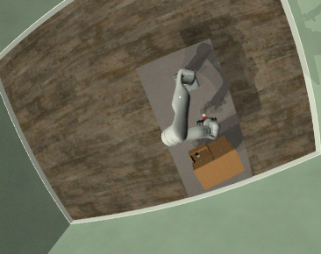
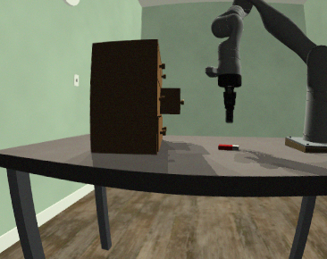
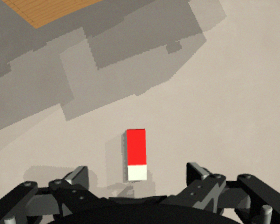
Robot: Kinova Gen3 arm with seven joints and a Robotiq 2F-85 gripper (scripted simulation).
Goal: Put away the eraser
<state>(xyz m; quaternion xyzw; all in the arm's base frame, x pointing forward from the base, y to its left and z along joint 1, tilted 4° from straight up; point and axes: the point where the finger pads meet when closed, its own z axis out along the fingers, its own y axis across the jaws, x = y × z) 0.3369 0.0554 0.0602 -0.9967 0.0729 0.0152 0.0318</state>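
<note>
My hand is 10 mm past the red eraser and 80 mm above it. Also, from my hand: dark eraser: 240 mm ahead, 150 mm to the right, 30 mm above.
</note>
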